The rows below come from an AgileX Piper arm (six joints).
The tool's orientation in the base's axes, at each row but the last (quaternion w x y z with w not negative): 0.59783, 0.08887, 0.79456, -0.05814; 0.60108, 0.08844, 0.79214, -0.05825; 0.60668, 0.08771, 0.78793, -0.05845; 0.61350, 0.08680, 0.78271, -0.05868
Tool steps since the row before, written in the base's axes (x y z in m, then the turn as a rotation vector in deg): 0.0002, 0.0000, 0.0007, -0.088, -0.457, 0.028; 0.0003, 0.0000, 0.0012, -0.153, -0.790, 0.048; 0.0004, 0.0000, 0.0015, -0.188, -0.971, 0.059; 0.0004, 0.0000, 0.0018, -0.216, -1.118, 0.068
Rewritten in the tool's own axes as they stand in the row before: -0.0007, 0.0001, 0.0000, -0.036, -0.465, 0.000; -0.0012, 0.0001, 0.0000, -0.062, -0.804, 0.000; -0.0015, 0.0001, 0.0000, -0.076, -0.988, 0.000; -0.0018, 0.0001, -0.0001, -0.087, -1.137, 0.000
